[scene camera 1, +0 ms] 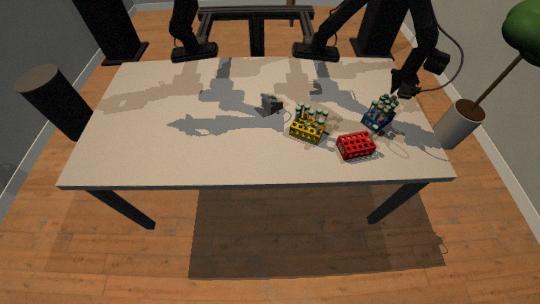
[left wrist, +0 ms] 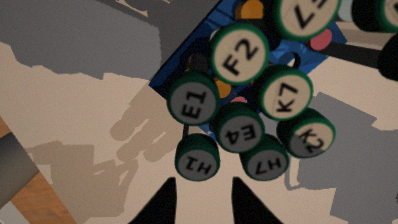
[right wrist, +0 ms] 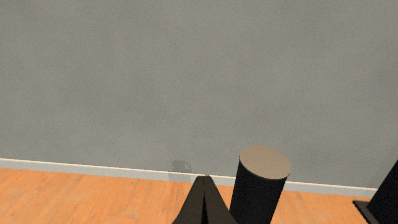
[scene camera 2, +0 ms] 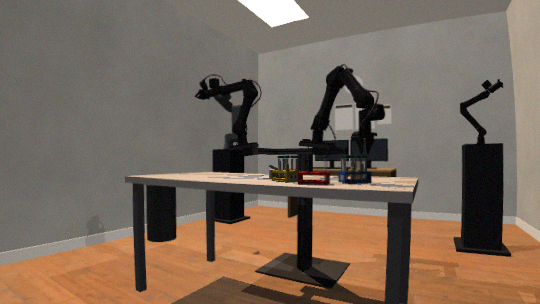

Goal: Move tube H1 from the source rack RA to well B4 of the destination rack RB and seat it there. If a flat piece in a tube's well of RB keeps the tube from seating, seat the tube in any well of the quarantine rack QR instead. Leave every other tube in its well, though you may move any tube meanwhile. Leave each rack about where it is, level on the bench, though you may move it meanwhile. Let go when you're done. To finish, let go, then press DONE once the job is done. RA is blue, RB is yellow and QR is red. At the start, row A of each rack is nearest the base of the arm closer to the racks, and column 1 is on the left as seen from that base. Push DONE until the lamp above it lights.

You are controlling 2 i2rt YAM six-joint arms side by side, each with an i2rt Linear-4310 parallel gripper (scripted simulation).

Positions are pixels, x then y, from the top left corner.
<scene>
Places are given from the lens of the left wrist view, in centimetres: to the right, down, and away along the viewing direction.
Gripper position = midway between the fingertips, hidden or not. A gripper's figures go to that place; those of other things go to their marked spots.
my left gripper [left wrist: 204, 186]: 0, 4, 9
tube [left wrist: 197, 158]: 0, 2, 9
</scene>
